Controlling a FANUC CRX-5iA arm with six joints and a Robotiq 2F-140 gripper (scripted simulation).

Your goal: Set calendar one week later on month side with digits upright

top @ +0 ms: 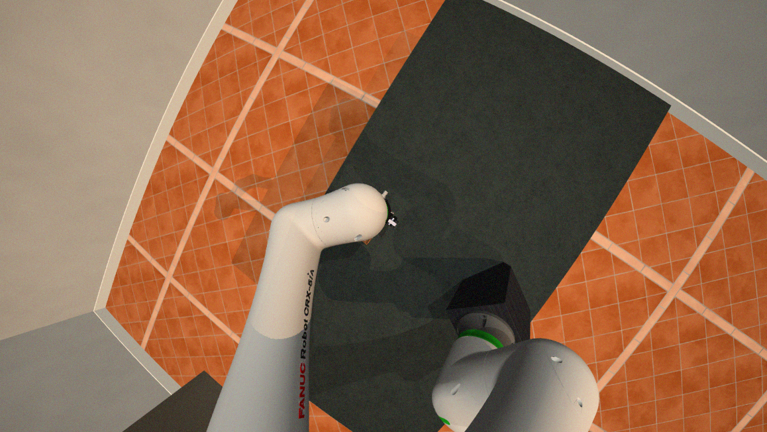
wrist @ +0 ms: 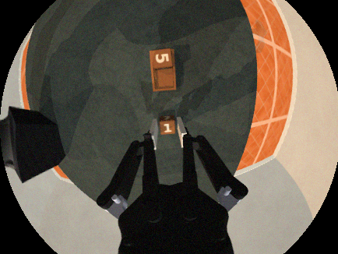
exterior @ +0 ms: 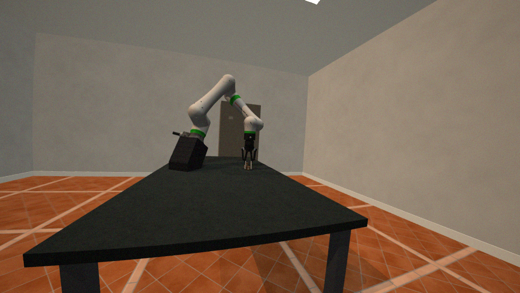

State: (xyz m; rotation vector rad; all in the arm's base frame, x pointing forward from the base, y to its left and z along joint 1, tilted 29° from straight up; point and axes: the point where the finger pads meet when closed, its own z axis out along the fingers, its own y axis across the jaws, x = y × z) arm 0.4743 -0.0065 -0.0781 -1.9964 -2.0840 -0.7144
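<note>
The brown cube is 120 mm to the left of my hand, 20 mm below it and 10 mm behind it. Also, from my hand: brown tray (110 mm to the left, 30 mm below, 10 mm behind).
</note>
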